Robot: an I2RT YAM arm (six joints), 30 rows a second.
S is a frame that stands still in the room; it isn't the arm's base.
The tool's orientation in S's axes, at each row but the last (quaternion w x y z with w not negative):
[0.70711, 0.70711, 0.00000, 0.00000]
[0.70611, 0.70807, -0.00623, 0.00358]
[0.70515, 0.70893, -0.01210, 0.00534]
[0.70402, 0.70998, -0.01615, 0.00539]
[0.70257, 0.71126, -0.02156, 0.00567]
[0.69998, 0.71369, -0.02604, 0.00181]
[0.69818, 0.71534, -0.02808, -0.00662]
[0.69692, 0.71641, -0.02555, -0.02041]
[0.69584, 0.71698, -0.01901, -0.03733]
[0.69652, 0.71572, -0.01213, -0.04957]
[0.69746, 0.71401, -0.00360, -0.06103]
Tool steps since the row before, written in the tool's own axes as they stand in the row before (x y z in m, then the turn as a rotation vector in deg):
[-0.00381, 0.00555, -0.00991, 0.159, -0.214, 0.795]
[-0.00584, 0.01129, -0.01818, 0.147, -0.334, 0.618]
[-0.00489, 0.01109, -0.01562, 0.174, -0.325, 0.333]
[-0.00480, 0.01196, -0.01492, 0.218, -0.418, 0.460]
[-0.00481, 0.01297, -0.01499, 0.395, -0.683, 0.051]
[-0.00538, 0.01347, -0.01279, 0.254, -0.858, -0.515]
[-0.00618, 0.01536, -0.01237, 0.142, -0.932, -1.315]
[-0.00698, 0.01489, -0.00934, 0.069, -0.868, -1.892]
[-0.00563, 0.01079, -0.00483, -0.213, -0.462, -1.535]
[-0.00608, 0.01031, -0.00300, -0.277, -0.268, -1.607]
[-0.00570, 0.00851, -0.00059, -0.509, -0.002, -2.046]
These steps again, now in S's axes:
[-0.00381, 0.00991, 0.00555, 0.159, -0.795, -0.214]
[-0.00593, 0.01817, 0.01126, 0.149, -0.618, -0.334]
[-0.00501, 0.01561, 0.01105, 0.179, -0.333, -0.322]
[-0.00494, 0.01489, 0.01194, 0.224, -0.460, -0.415]
[-0.00497, 0.01494, 0.01297, 0.420, -0.052, -0.668]
[-0.00547, 0.01271, 0.01350, 0.305, 0.522, -0.837]
[-0.00604, 0.01230, 0.01547, 0.235, 1.328, -0.894]
[-0.00648, 0.00936, 0.01510, 0.199, 1.907, -0.815]
[-0.00496, 0.00493, 0.01107, -0.101, 1.561, -0.412]
[-0.00525, 0.00321, 0.01069, -0.148, 1.632, -0.213]
[-0.00492, 0.00087, 0.00896, -0.317, 2.083, 0.080]

